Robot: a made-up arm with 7 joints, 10 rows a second.
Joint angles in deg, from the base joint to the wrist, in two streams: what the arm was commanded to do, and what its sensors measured. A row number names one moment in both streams.
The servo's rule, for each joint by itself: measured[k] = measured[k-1] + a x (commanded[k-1-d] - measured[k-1]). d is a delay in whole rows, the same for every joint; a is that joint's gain. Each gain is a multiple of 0.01, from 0.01 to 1. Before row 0 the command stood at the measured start. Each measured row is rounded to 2 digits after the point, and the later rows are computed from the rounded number. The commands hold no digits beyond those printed.
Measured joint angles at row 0:
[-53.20, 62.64, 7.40, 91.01, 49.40, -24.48, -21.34]
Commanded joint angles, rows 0 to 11:
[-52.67, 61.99, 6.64, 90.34, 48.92, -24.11, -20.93]
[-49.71, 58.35, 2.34, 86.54, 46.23, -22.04, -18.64]
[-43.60, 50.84, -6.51, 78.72, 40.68, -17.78, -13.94]
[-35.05, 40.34, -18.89, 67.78, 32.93, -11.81, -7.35]
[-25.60, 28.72, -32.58, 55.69, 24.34, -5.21, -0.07]
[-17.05, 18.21, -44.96, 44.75, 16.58, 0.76, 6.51]
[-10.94, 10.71, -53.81, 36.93, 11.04, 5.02, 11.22]
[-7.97, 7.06, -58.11, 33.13, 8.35, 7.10, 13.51]
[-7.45, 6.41, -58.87, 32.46, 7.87, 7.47, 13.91]
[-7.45, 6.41, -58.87, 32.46, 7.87, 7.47, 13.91]
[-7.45, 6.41, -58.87, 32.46, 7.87, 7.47, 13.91]
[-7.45, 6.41, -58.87, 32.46, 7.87, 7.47, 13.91]
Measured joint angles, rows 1 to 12:
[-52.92, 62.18, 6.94, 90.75, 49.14, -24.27, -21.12]
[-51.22, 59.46, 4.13, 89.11, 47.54, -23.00, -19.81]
[-47.18, 53.34, -2.36, 85.06, 43.77, -20.02, -16.70]
[-40.75, 44.11, -12.44, 78.32, 37.81, -15.34, -11.74]
[-32.72, 33.18, -24.73, 69.49, 30.40, -9.57, -5.55]
[-24.41, 22.55, -37.07, 59.84, 22.80, -3.68, 0.84]
[-17.27, 14.14, -47.28, 50.91, 16.33, 1.28, 6.34]
[-12.34, 9.11, -53.89, 43.98, 11.94, 4.60, 10.14]
[-9.75, 7.19, -56.93, 39.49, 9.70, 6.24, 12.14]
[-8.53, 6.64, -58.11, 36.75, 8.69, 6.94, 13.08]
[-7.96, 6.48, -58.57, 35.08, 8.24, 7.24, 13.52]
[-7.69, 6.43, -58.75, 34.06, 8.04, 7.37, 13.73]
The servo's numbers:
d 0
a 0.53 0.71 0.61 0.39 0.55 0.57 0.53

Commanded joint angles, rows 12 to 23:
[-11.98, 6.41, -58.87, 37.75, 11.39, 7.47, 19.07]
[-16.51, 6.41, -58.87, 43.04, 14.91, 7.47, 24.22]
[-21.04, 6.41, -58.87, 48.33, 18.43, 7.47, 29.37]
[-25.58, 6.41, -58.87, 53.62, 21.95, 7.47, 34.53]
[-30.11, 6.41, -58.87, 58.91, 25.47, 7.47, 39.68]
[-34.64, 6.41, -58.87, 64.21, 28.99, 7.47, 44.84]
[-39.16, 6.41, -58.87, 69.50, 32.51, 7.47, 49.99]
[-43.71, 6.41, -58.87, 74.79, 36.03, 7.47, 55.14]
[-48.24, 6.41, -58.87, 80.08, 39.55, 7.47, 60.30]
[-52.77, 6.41, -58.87, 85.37, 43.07, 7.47, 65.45]
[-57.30, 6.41, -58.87, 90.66, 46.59, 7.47, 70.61]
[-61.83, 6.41, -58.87, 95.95, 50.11, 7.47, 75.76]
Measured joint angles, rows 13 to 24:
[-9.96, 6.42, -58.82, 35.50, 9.88, 7.43, 16.56]
[-13.43, 6.41, -58.85, 38.44, 12.65, 7.45, 20.62]
[-17.46, 6.41, -58.86, 42.30, 15.83, 7.46, 25.26]
[-21.76, 6.41, -58.87, 46.71, 19.20, 7.47, 30.17]
[-26.19, 6.41, -58.87, 51.47, 22.65, 7.47, 35.21]
[-30.67, 6.41, -58.87, 56.44, 26.14, 7.47, 40.31]
[-35.17, 6.41, -58.87, 61.53, 29.64, 7.47, 45.44]
[-39.70, 6.41, -58.87, 66.70, 33.15, 7.47, 50.58]
[-44.23, 6.41, -58.87, 71.92, 36.67, 7.47, 55.73]
[-48.76, 6.41, -58.87, 77.17, 40.19, 7.47, 60.88]
[-53.29, 6.41, -58.87, 82.43, 43.71, 7.47, 66.04]
[-57.82, 6.41, -58.87, 87.70, 47.23, 7.47, 71.19]

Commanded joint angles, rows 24 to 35:
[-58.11, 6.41, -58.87, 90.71, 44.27, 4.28, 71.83]
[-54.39, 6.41, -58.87, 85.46, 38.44, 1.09, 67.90]
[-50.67, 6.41, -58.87, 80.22, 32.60, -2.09, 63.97]
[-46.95, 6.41, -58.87, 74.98, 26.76, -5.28, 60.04]
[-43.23, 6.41, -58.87, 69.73, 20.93, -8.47, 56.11]
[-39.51, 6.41, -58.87, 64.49, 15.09, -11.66, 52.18]
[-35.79, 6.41, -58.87, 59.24, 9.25, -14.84, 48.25]
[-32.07, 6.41, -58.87, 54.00, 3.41, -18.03, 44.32]
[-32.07, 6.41, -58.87, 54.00, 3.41, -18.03, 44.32]
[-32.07, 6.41, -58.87, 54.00, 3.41, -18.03, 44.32]
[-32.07, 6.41, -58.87, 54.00, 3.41, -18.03, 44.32]
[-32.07, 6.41, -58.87, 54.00, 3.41, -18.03, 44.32]
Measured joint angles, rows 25 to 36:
[-57.97, 6.41, -58.87, 88.87, 45.60, 5.65, 71.53]
[-56.07, 6.41, -58.87, 87.54, 41.66, 3.05, 69.61]
[-53.21, 6.41, -58.87, 84.69, 36.68, 0.12, 66.62]
[-49.89, 6.41, -58.87, 80.90, 31.22, -2.96, 63.13]
[-46.36, 6.41, -58.87, 76.54, 25.56, -6.10, 59.41]
[-42.73, 6.41, -58.87, 71.84, 19.80, -9.27, 55.58]
[-39.05, 6.41, -58.87, 66.93, 14.00, -12.44, 51.70]
[-35.35, 6.41, -58.87, 61.89, 8.18, -15.63, 47.79]
[-33.61, 6.41, -58.87, 58.81, 5.56, -17.00, 45.95]
[-32.79, 6.41, -58.87, 56.93, 4.38, -17.59, 45.09]
[-32.41, 6.41, -58.87, 55.79, 3.85, -17.84, 44.68]
[-32.23, 6.41, -58.87, 55.09, 3.61, -17.95, 44.49]

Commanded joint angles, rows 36 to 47:
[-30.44, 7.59, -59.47, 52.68, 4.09, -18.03, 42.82]
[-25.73, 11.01, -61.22, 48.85, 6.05, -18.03, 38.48]
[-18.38, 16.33, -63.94, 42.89, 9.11, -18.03, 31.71]
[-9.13, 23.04, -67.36, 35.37, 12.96, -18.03, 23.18]
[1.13, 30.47, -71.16, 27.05, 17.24, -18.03, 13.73]
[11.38, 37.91, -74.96, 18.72, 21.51, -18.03, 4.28]
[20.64, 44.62, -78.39, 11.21, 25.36, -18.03, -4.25]
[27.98, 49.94, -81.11, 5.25, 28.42, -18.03, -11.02]
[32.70, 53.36, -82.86, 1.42, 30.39, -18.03, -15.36]
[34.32, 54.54, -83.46, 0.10, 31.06, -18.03, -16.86]
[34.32, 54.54, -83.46, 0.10, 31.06, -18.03, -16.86]
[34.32, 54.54, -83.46, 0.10, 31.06, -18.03, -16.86]
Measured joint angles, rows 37 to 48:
[-31.28, 7.25, -59.24, 54.15, 3.87, -18.00, 43.60]
[-28.34, 9.92, -60.45, 52.08, 5.07, -18.02, 40.89]
[-23.06, 14.47, -62.58, 48.50, 7.29, -18.03, 36.02]
[-15.68, 20.55, -65.50, 43.38, 10.41, -18.03, 29.21]
[-6.77, 27.59, -68.95, 37.01, 14.17, -18.03, 21.01]
[2.85, 34.92, -72.62, 29.88, 18.21, -18.03, 12.14]
[12.28, 41.81, -76.14, 22.60, 22.14, -18.03, 3.45]
[20.60, 47.58, -79.17, 15.83, 25.59, -18.03, -4.22]
[27.01, 51.68, -81.42, 10.21, 28.23, -18.03, -10.12]
[30.88, 53.71, -82.66, 6.27, 29.79, -18.03, -13.69]
[32.70, 54.30, -83.15, 3.86, 30.49, -18.03, -15.37]
[33.56, 54.47, -83.34, 2.39, 30.80, -18.03, -16.16]

